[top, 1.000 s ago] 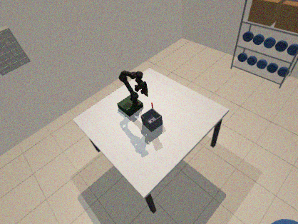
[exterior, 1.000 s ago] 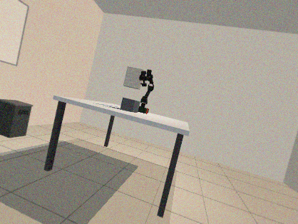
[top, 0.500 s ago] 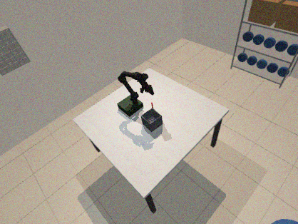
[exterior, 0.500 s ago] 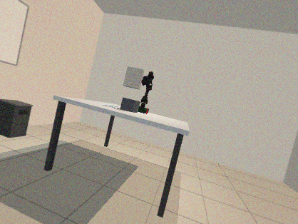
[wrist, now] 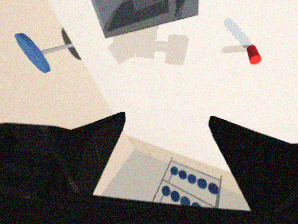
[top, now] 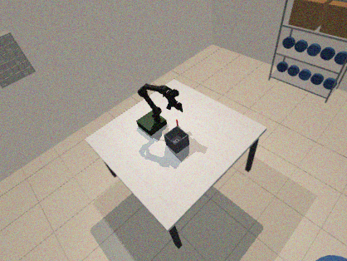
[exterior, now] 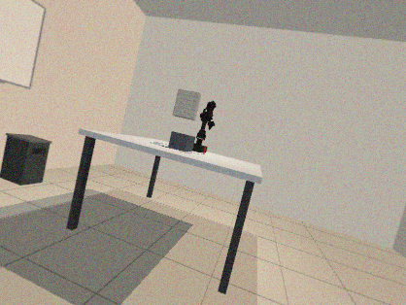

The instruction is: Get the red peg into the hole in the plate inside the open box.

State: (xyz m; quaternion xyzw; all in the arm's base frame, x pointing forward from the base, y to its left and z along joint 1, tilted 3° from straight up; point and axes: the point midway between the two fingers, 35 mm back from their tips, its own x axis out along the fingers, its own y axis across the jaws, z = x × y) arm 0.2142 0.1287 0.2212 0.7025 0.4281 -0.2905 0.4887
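Now: gripper tip 80 mm past the red peg, 10 mm to the left of it and 210 mm above it. The rest, counted from my gripper tip: pale plate: 120 mm ahead, 150 mm to the right, 200 mm below.
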